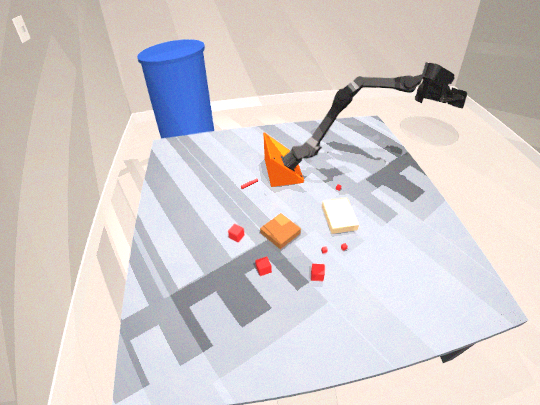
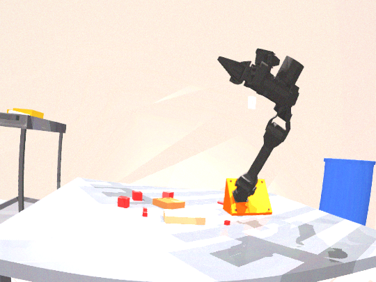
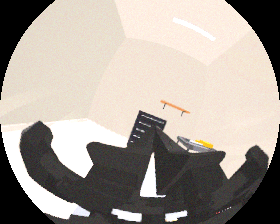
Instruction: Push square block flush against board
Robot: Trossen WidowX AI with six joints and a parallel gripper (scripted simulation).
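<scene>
My gripper tip is now 2 cm past the square block, 60 cm to the left of it and 48 cm above it. Also, from my gripper tip: red stick 31 cm behind, 66 cm to the right, 49 cm below; then board 4 cm behind, 36 cm to the right, 48 cm below.
</scene>
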